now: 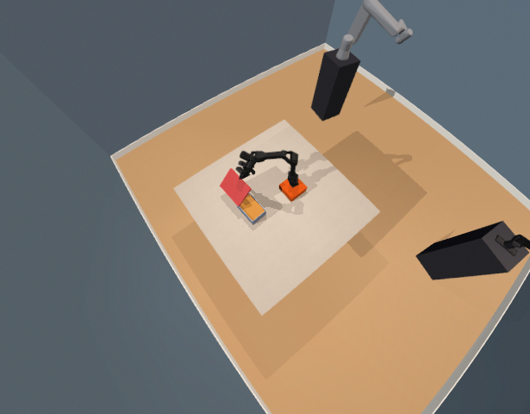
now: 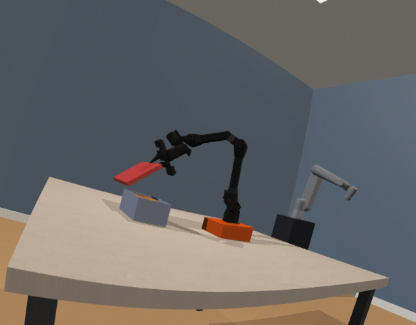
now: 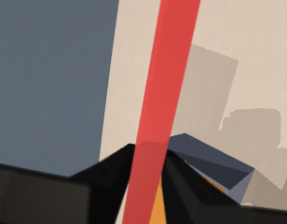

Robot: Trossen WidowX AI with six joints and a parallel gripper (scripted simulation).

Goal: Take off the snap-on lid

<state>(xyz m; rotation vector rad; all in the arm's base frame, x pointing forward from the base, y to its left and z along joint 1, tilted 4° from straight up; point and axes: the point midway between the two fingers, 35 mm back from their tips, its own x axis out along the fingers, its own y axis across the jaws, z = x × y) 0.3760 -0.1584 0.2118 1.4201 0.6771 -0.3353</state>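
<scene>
Right now my gripper tip is 6 cm short of the red lid, 5 cm above it and 2 cm to the right of it. Also, from my gripper tip: grey-blue storage box (19 cm to the left, 18 cm below, 1 cm ahead).
</scene>
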